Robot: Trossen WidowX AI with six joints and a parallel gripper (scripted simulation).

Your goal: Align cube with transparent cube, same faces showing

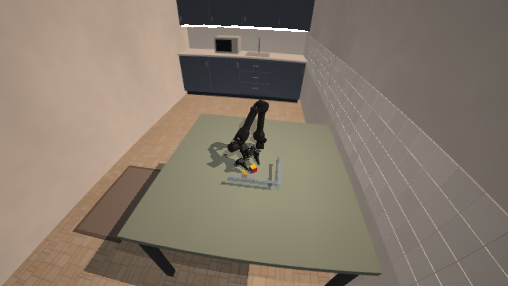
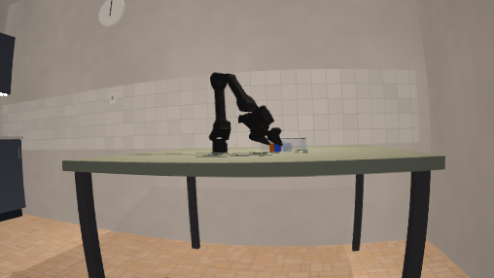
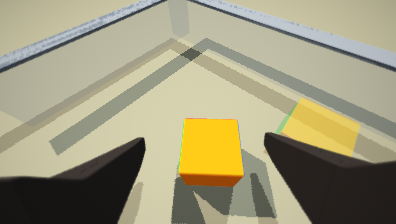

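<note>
Now: hand 8 cm short of the transparent cube, 4 cm to the left of it and 3 cm above it. From my hand the other things lie so: fence 15 cm ahead, 4 cm to the left, 1 cm below.
</note>
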